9 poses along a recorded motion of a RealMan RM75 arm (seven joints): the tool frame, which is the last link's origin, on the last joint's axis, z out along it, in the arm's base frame.
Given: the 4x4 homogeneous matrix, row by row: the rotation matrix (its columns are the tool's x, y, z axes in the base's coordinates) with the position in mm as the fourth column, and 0 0 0 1 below. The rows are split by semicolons.
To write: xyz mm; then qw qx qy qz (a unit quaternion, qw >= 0). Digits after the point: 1 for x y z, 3 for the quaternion.
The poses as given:
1: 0.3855 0.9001 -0.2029 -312.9; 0.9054 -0.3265 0.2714 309.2; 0.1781 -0.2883 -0.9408 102.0; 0 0 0 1
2: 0.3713 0.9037 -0.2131 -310.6; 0.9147 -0.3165 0.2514 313.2; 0.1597 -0.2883 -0.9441 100.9; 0 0 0 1
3: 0.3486 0.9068 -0.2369 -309.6; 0.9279 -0.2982 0.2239 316.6; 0.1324 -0.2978 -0.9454 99.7; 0 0 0 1
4: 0.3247 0.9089 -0.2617 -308.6; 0.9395 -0.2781 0.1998 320.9; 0.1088 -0.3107 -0.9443 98.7; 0 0 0 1
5: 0.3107 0.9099 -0.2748 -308.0; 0.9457 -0.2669 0.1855 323.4; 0.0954 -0.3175 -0.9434 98.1; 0 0 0 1
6: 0.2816 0.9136 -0.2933 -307.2; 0.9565 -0.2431 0.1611 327.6; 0.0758 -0.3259 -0.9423 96.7; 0 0 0 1
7: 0.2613 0.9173 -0.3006 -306.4; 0.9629 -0.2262 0.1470 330.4; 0.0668 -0.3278 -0.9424 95.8; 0 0 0 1
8: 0.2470 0.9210 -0.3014 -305.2; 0.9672 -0.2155 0.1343 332.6; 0.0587 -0.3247 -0.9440 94.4; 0 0 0 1
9: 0.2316 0.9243 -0.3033 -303.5; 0.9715 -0.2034 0.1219 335.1; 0.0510 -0.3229 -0.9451 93.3; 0 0 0 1
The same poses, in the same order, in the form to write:
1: -312.9 309.2 102.0 0.172 -0.814 -0.554 0.008
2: -310.6 313.2 100.9 0.166 -0.811 -0.560 0.016
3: -309.6 316.6 99.7 0.162 -0.805 -0.570 0.032
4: -308.6 320.9 98.7 0.160 -0.798 -0.579 0.048
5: -308.0 323.4 98.1 0.158 -0.794 -0.584 0.056
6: -307.2 327.6 96.7 0.155 -0.785 -0.595 0.069
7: -306.4 330.4 95.8 0.152 -0.779 -0.603 0.075
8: -305.2 332.6 94.4 0.148 -0.776 -0.609 0.078
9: -303.5 335.1 93.3 0.144 -0.771 -0.614 0.082
